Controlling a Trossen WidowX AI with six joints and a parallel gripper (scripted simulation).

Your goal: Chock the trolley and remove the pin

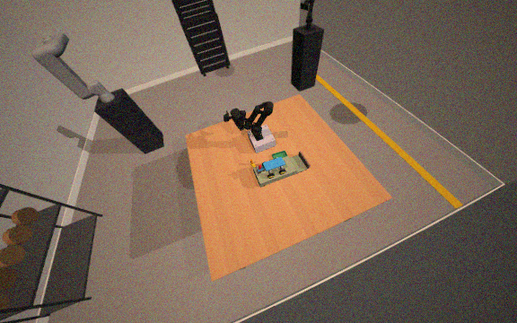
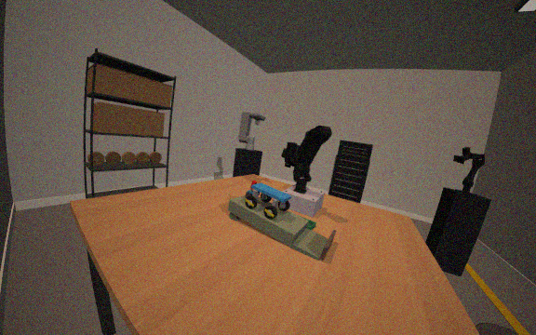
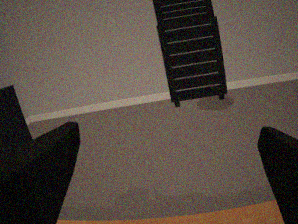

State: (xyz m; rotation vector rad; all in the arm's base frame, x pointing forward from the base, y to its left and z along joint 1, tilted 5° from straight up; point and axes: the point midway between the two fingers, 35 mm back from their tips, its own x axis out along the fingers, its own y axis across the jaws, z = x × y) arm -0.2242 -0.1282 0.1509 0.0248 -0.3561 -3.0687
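My gripper tip is 44 cm short of the yellow chock, 1 cm to the left of it and 25 cm above it. Also, from my gripper tip: red-headed stop pin: 56 cm ahead, 1 cm to the left, 14 cm below; green tray: 46 cm ahead, 22 cm to the left, 27 cm below; trolley: 58 cm ahead, 11 cm to the left, 16 cm below.
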